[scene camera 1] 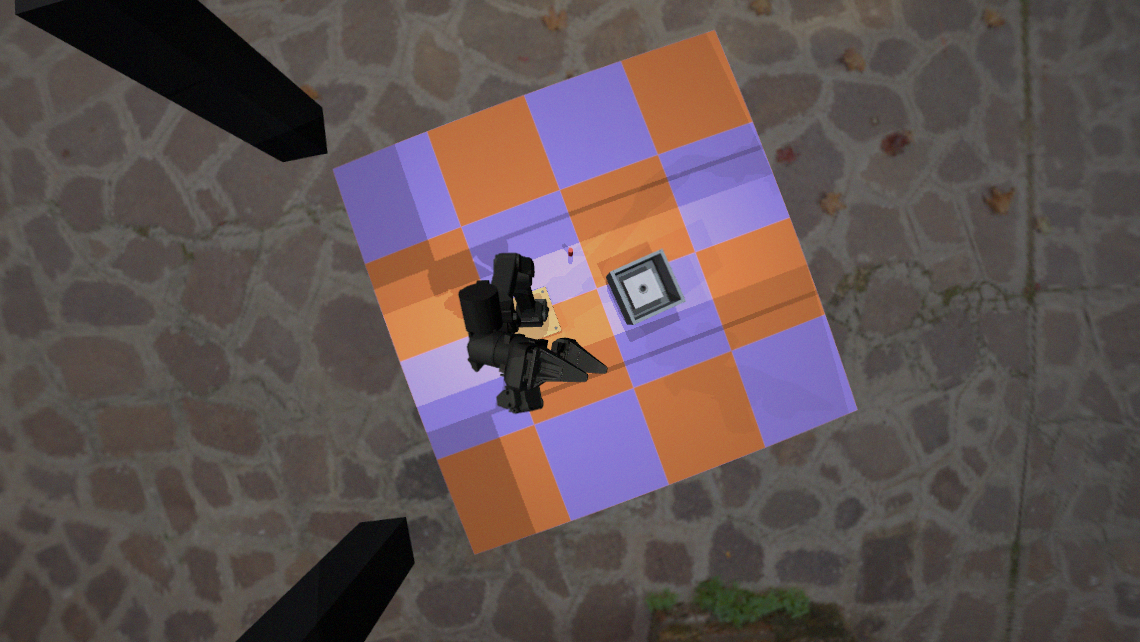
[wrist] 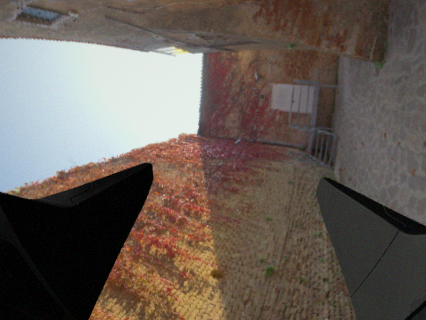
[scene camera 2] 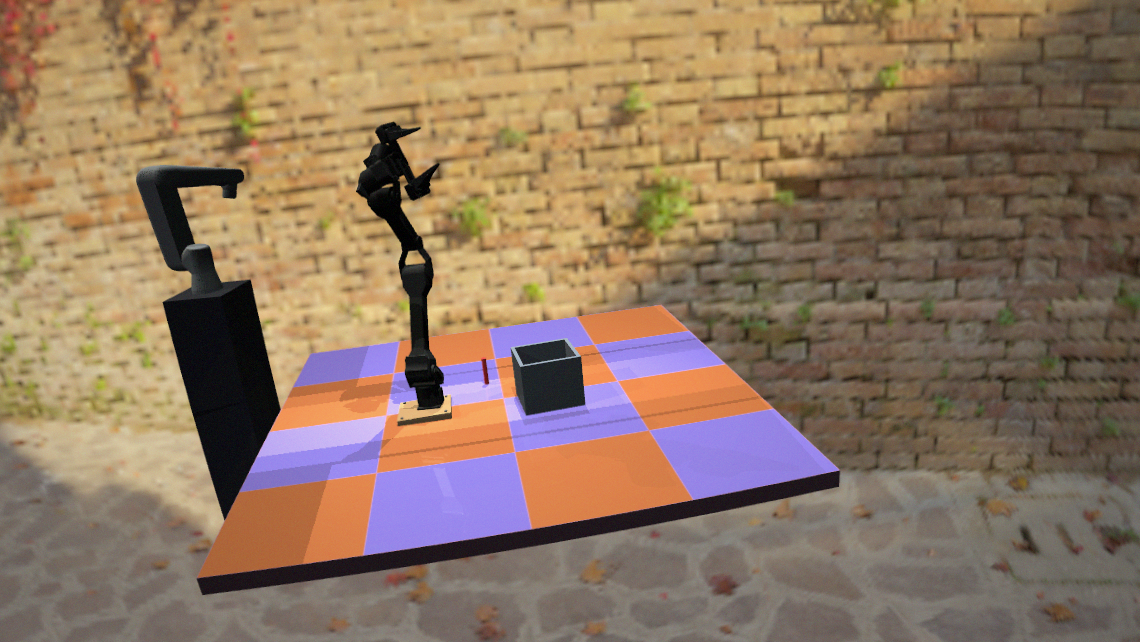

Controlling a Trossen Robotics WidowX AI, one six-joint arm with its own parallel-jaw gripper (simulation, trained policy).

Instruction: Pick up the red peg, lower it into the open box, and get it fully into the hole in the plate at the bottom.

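My gripper is visible at (scene camera 1: 597,373), (scene camera 2: 429,145) and (wrist: 236,179). A grey box appears at (scene camera 1: 657,261) and (scene camera 2: 548,376); in the wrist view the box is out of frame.
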